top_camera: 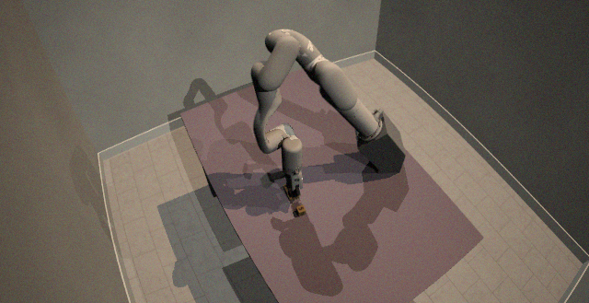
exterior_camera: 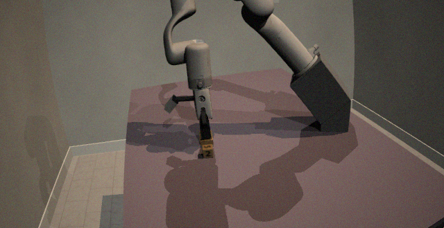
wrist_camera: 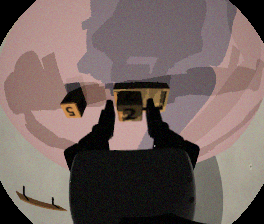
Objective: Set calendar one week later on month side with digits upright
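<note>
The tray lies 40 mm below my hand, 20 mm to the right of it and 10 mm behind it. Also, from my hand: yellow digit cube (90 mm to the left, 30 mm below, 30 mm ahead).
</note>
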